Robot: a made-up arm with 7 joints.
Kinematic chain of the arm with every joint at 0, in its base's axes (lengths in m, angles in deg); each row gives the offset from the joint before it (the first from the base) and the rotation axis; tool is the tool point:
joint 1: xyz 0 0 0.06 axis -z
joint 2: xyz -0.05 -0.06 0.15 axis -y
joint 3: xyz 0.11 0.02 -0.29 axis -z
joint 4: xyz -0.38 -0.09 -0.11 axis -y
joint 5: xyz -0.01 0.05 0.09 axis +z
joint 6: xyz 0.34 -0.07 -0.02 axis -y
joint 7: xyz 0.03 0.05 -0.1 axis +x
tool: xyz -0.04 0.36 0
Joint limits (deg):
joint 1: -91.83..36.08
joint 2: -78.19..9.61
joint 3: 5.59..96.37
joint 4: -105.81..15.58
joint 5: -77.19..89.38
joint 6: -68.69..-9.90
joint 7: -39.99..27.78
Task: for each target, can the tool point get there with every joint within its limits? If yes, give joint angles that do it. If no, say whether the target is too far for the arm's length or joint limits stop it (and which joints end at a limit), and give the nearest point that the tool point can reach.
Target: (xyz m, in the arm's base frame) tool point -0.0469 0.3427 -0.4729
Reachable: yes | joints 24.20 -8.19 46.31 -59.68 -34.20 -44.80 -28.34
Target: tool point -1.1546 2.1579 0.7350
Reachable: no: too far | nearest point -0.4595 0.8492 0.3749 | short by 1.525 m
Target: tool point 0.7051 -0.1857 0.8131
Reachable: no: joint limits stop it (at a limit: joint 1, joint 2, joint 3, joint 5, joint 7) | nearest point 0.5539 -0.0346 0.2184 | short by 0.632 m
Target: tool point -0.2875 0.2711 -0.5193
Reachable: yes | joints 1.71 -25.91 56.27 -53.43 -22.41 -17.34 -16.26
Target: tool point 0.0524 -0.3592 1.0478
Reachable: no: joint limits stop it (at a limit: joint 1, joint 2, joint 3, joint 5, joint 6) | nearest point -0.0768 -0.4324 0.6921 | short by 0.385 m
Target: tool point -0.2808 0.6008 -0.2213
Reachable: yes | joints 18.18 -10.79 22.21 -83.86 28.99 -15.03 -34.70
